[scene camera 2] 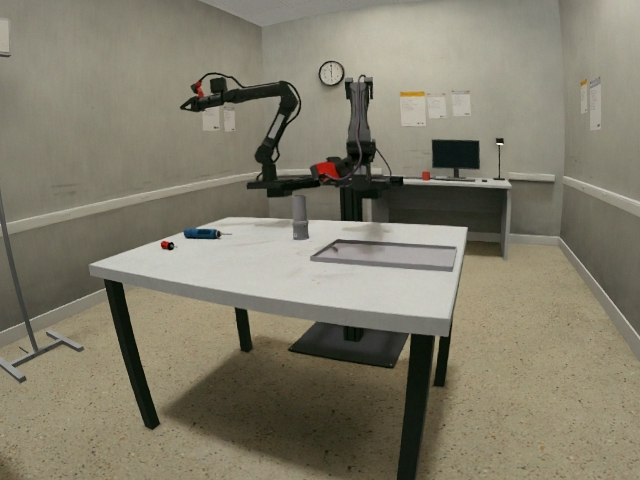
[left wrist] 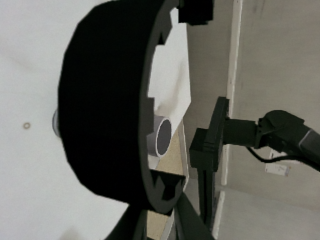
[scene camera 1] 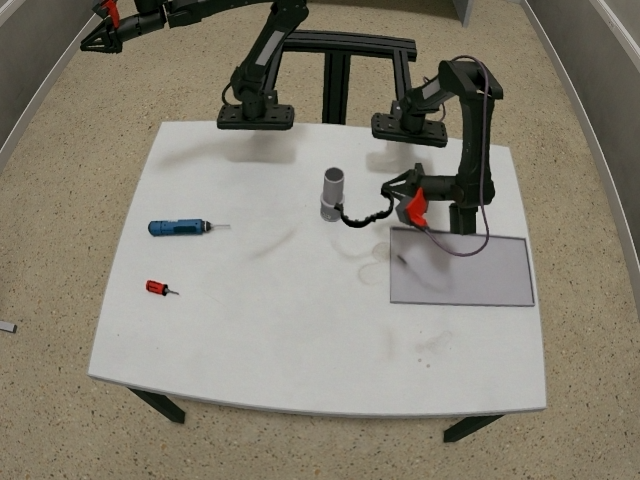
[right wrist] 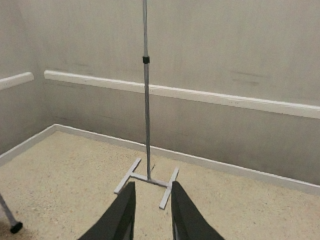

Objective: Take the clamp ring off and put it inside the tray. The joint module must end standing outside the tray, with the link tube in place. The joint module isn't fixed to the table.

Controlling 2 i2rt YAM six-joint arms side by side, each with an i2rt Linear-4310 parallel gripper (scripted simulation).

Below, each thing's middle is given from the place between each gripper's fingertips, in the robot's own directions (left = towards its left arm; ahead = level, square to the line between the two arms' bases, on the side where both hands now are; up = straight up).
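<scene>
The black clamp ring (left wrist: 104, 113) is 60 mm ahead of my left hand (scene camera 1: 383, 188) and 40 mm to the right of it. The grey tray (scene camera 1: 501, 274) is 70 mm ahead of my left hand, 250 mm to the left of it and 210 mm below it, and the grey link tube (scene camera 1: 333, 185) is 70 mm behind my left hand, 120 mm to the right of it and 110 mm below it.
My right hand is 2 cm short of the grey link tube, 60 cm to the right of it and 46 cm above it. The grey tray is 16 cm ahead of my right hand, 96 cm to the left of it and 57 cm below it, and the black clamp ring is 16 cm ahead of my right hand, 68 cm to the left of it and 36 cm below it. Going by their middles, of the things named here the grey tray is the farthest from my right hand.
</scene>
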